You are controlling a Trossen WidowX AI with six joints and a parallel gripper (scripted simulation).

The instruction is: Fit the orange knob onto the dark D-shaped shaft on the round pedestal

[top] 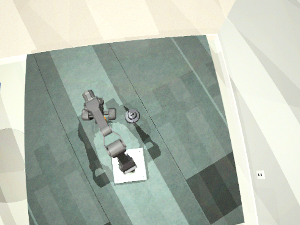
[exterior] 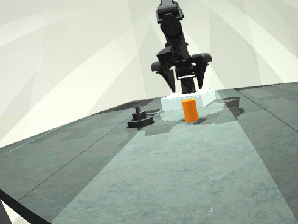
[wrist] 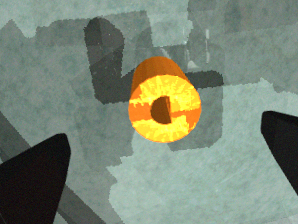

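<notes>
The orange knob is 6 cm below my gripper tip. From my gripper tip the other things lie so: dark pedestal (18 cm to the right, 6 cm below, 3 cm ahead).
</notes>
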